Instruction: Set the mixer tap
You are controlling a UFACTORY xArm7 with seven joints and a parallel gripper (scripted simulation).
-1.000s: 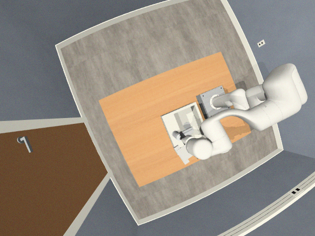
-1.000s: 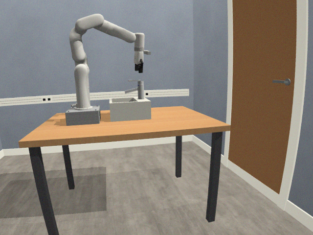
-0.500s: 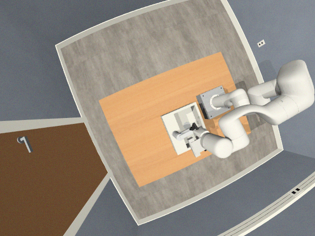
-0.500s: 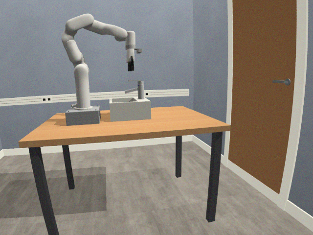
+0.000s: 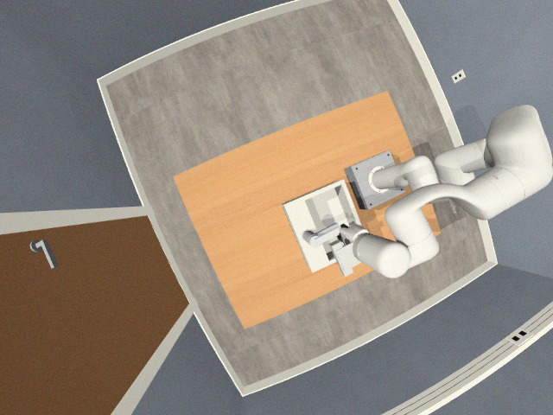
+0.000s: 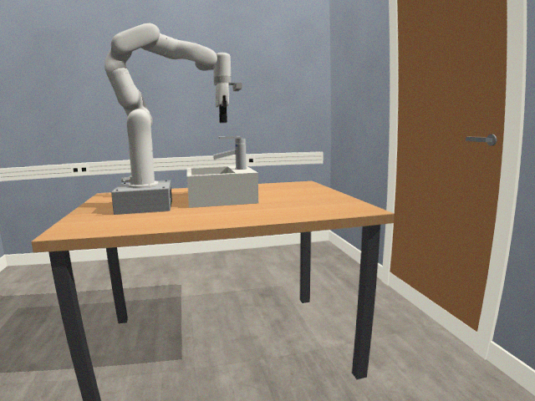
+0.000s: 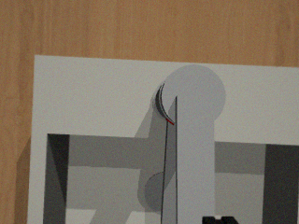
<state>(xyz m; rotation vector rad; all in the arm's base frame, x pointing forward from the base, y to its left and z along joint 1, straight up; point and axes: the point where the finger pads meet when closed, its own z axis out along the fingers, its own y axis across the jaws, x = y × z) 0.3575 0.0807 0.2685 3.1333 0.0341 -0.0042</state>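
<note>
Now: hand 30 mm short of the lever and 90 mm above it. Also, from my hand: white sink block 40 mm behind, 10 mm to the left, 320 mm below.
</note>
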